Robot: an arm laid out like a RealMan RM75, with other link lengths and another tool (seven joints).
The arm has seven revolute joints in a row. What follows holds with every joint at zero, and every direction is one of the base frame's.
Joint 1 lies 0.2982 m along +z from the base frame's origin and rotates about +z.
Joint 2 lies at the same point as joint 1 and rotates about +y.
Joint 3 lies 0.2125 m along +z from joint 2 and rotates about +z.
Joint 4 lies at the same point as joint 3 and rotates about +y.
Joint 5 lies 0.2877 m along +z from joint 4 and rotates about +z.
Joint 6 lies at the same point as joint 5 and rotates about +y.
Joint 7 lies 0.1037 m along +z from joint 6 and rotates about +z.
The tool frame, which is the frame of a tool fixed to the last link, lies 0.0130 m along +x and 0.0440 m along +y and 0.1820 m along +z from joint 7; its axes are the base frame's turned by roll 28.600, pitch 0.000 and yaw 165.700 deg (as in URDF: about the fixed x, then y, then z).
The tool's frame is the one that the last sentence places.
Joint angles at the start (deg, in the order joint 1, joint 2, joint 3, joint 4, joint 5, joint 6, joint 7):
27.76 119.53 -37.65 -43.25 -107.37 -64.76 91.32
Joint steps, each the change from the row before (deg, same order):
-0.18 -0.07 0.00 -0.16 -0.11 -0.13 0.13
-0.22 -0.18 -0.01 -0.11 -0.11 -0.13 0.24
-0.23 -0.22 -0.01 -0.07 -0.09 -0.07 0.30
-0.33 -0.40 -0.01 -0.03 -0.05 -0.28 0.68
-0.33 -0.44 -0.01 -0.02 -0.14 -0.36 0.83
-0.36 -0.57 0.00 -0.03 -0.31 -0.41 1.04
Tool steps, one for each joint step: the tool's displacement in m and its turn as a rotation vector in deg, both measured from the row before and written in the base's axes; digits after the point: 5 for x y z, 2 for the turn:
0.00134 -0.00083 0.00098 -0.04 -0.09 -0.11
0.00218 -0.00091 0.00160 -0.04 -0.08 -0.24
0.00262 -0.00076 0.00188 -0.01 -0.06 -0.35
0.00321 -0.00147 0.00306 -0.12 0.21 -0.57
0.00329 -0.00185 0.00299 -0.24 0.26 -0.64
0.00433 -0.00219 0.00367 -0.33 0.18 -0.80

